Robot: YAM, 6 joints.
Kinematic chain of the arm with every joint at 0, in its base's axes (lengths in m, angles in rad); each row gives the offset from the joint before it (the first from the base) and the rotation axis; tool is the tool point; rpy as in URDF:
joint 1: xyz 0 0 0.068 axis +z
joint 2: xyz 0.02 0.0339 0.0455 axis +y
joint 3: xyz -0.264 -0.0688 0 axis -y
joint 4: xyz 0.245 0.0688 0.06 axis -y
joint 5: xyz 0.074 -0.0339 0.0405 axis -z
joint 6: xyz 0.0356 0 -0.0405 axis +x
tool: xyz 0 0 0 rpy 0 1.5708 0
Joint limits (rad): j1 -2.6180..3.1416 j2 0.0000..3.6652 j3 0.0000..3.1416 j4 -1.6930..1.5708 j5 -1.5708..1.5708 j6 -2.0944..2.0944
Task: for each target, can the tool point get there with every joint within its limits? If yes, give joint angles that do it. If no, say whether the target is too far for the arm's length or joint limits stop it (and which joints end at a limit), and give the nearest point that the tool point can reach.
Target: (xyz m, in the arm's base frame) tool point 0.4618 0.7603 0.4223
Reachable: no: too far | nearest point 0.3165 0.5212 0.3229 | short by 0.297 m
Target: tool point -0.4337 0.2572 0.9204
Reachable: no: too far | nearest point -0.2942 0.1745 0.6501 | short by 0.315 m
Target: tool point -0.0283 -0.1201 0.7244
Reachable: yes | joints -1.8297 1.5959 2.5948 0.4385 -0.0940 -1.0235
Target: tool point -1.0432 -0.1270 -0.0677
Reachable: no: too far | nearest point -0.6349 -0.0097 0.0046 | short by 0.431 m
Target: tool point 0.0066 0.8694 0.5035
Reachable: no: too far | nearest point 0.0045 0.5887 0.3746 | short by 0.309 m
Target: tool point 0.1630 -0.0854 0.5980
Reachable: yes | joints -0.6324 1.2539 1.9305 -0.3237 -0.8791 1.5675
